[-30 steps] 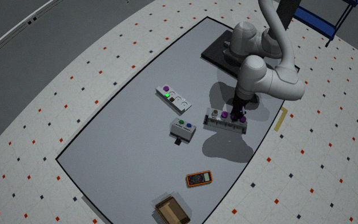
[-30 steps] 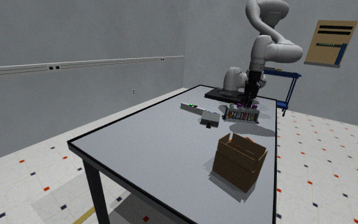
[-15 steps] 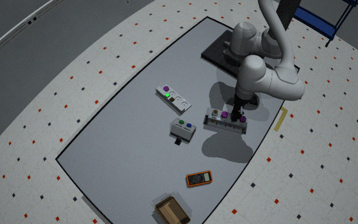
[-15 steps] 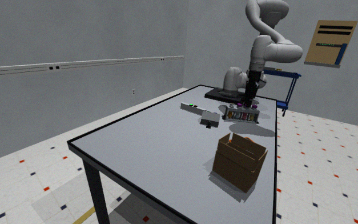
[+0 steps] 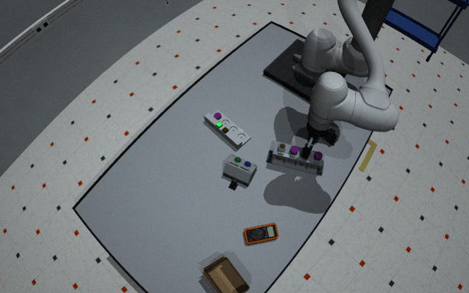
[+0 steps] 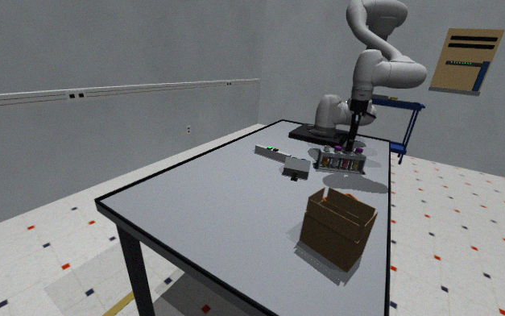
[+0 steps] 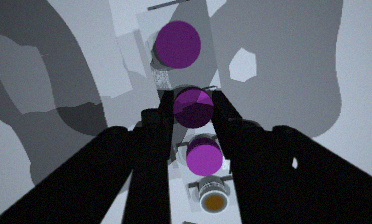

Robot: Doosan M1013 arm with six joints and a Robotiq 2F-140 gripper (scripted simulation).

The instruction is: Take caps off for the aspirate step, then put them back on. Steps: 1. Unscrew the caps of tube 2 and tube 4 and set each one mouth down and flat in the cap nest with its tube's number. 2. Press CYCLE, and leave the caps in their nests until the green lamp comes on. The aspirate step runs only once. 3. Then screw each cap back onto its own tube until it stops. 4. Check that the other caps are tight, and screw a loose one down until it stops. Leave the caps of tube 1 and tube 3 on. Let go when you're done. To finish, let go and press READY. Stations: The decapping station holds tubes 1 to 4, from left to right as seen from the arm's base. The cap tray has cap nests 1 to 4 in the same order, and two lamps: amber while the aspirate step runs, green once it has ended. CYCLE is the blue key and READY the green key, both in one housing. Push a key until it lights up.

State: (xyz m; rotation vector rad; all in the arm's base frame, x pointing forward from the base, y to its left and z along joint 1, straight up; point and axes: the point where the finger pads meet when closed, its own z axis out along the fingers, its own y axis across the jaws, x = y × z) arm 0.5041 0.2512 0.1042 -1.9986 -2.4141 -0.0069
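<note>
My hand is 5 cm to the left of the purple cap, 3 cm above it and 2 cm short of it. The rest, counted from my hand: green key: 21 cm to the right, 18 cm ahead, 8 cm below; then blue key: 17 cm to the right, 17 cm ahead, 8 cm below; then key housing: 19 cm to the right, 19 cm ahead, 9 cm below.
</note>
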